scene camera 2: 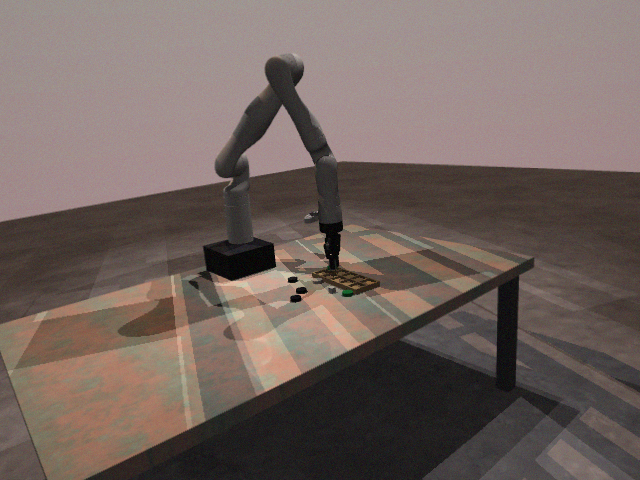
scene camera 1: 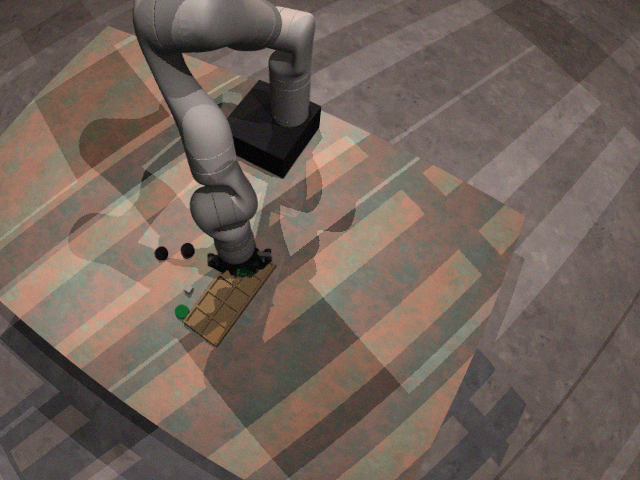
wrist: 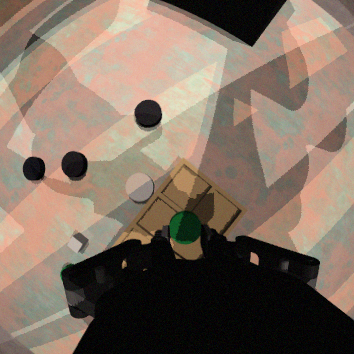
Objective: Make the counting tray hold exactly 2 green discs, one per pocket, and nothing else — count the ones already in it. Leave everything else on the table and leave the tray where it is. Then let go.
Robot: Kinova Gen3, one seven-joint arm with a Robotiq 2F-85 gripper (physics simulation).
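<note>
My gripper (scene camera 1: 240,269) (scene camera 2: 333,265) (wrist: 184,233) is shut on a green disc (scene camera 1: 241,272) (wrist: 185,227). It holds the disc low over the end of the wooden counting tray (scene camera 1: 237,298) (scene camera 2: 376,283) (wrist: 172,212) nearer the robot base. Whether the disc touches the tray, I cannot tell. The tray's pockets that show hold no disc; those under the gripper are partly hidden. Another green disc (scene camera 1: 181,311) (scene camera 2: 347,292) (wrist: 66,272) lies on the table just outside the tray's far corner; the gripper partly covers it in the wrist view.
Three black discs (scene camera 2: 293,279) (wrist: 148,113) lie apart from the tray, toward the left in the wrist view. A white disc (wrist: 140,187) lies close to the tray's long side. A small grey block (scene camera 1: 188,290) (scene camera 2: 331,289) (wrist: 78,242) lies nearby. The black robot base (scene camera 1: 273,139) (scene camera 2: 240,260) stands behind.
</note>
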